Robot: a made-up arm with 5 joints. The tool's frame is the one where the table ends. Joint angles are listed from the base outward.
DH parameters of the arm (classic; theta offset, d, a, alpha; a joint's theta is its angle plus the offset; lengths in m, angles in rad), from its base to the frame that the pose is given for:
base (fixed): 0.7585 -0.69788 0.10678 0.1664
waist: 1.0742 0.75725 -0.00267 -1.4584
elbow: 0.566 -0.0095 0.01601 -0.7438
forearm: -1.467 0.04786 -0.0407 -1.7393
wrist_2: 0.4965 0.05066 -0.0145 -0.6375
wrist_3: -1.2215 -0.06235 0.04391 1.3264
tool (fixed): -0.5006 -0.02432 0 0
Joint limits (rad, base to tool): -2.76..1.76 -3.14..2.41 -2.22..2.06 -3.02..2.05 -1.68..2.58
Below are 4 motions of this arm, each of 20 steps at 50 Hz.
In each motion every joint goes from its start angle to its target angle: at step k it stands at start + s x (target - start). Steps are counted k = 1, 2, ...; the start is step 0. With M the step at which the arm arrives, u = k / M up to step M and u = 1 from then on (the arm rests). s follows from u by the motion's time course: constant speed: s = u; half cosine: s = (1 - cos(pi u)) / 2; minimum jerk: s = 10 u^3 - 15 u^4 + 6 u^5.
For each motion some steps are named. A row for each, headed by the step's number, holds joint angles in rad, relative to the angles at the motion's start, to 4 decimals.
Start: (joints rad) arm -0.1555 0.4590 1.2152 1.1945 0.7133
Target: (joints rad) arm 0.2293 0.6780 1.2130 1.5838 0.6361
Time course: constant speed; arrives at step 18
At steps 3, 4, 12, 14, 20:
3: 0.0641 0.0365 -0.0004 0.0649 -0.0129
4: 0.0855 0.0487 -0.0005 0.0865 -0.0172
12: 0.2565 0.1460 -0.0015 0.2595 -0.0515
14: 0.2993 0.1703 -0.0017 0.3028 -0.0600
20: 0.3848 0.2190 -0.0022 0.3893 -0.0772

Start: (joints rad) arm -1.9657 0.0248 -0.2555 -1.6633 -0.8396
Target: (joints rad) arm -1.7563 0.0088 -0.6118 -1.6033 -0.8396
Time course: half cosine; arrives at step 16
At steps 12, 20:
12: 0.1787 -0.0137 -0.3041 0.0512 0.0000
20: 0.2094 -0.0160 -0.3563 0.0600 0.0000

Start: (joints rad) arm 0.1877 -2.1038 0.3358 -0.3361 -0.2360
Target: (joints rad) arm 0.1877 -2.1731 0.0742 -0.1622 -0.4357
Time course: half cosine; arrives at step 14
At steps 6, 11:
6: 0.0000 -0.0269 -0.1017 0.0676 -0.0776
11: 0.0000 -0.0617 -0.2331 0.1549 -0.1779

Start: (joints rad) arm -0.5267 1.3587 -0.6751 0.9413 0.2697
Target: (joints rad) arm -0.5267 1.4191 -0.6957 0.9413 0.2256
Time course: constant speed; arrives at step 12
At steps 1, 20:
1: 0.0000 0.0050 -0.0017 0.0000 -0.0037
20: 0.0000 0.0604 -0.0206 0.0000 -0.0441

